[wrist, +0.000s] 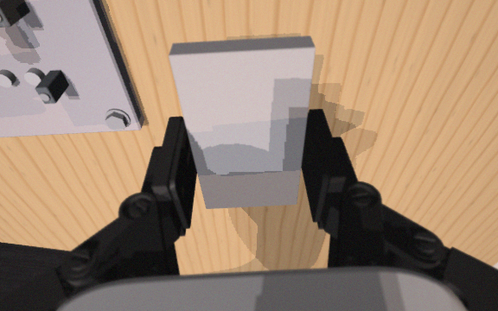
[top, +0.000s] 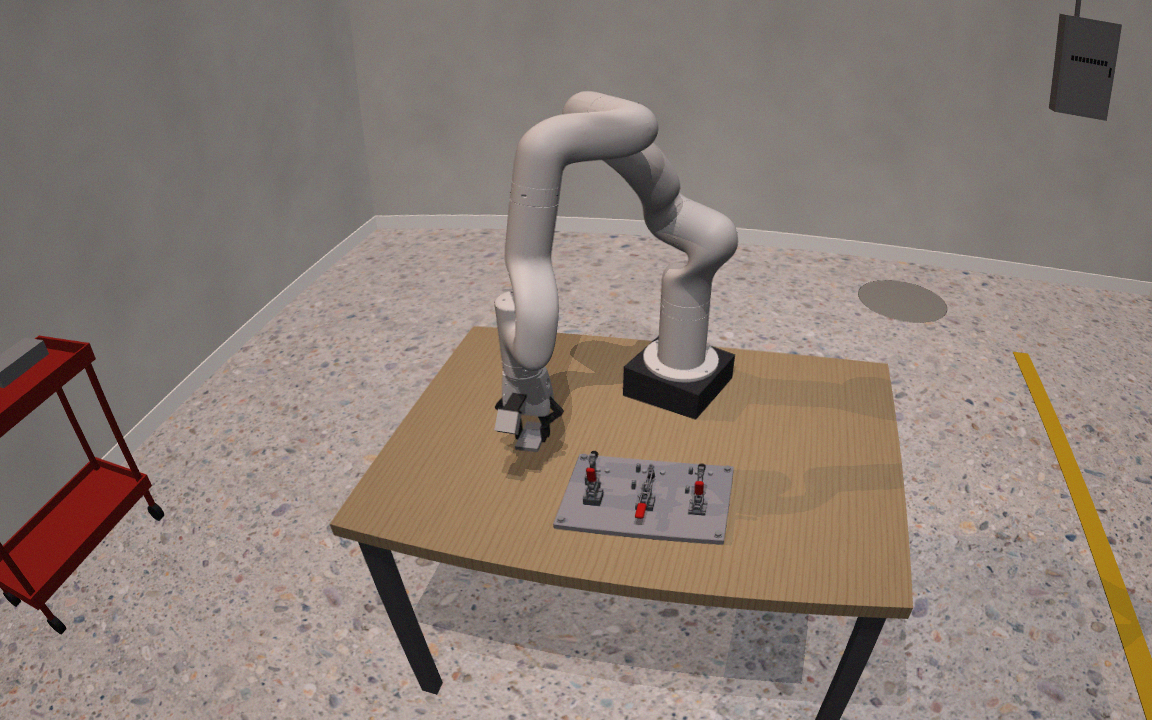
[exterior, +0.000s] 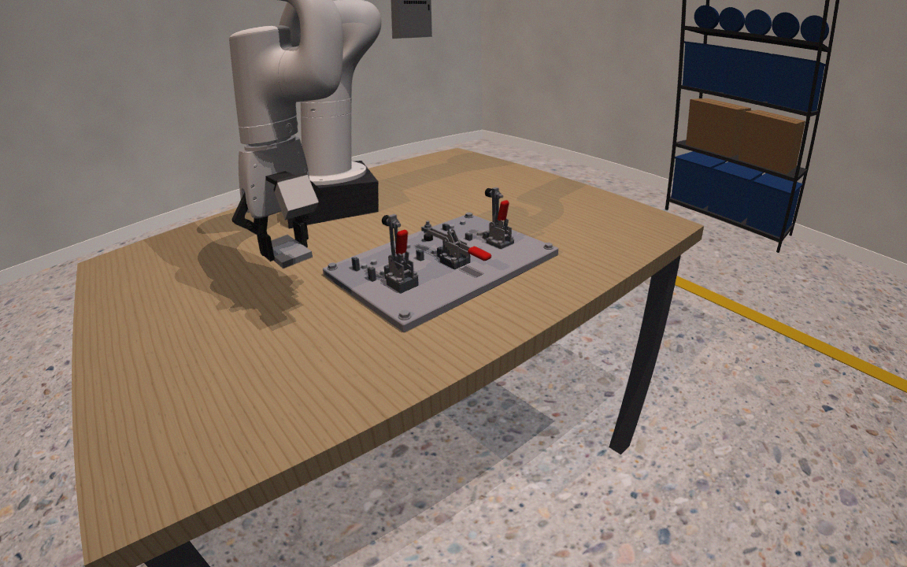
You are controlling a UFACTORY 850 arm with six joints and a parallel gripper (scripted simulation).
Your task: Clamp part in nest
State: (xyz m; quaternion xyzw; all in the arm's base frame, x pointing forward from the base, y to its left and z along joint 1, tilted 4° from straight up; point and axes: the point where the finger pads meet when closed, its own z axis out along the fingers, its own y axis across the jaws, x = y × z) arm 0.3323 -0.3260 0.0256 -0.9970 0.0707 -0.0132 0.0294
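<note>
Now: the grey fixture plate 25 cm to the left of my hand, 11 cm below it and 9 cm ahead of it. Round my hand: flat grey part: 2 cm below.
</note>
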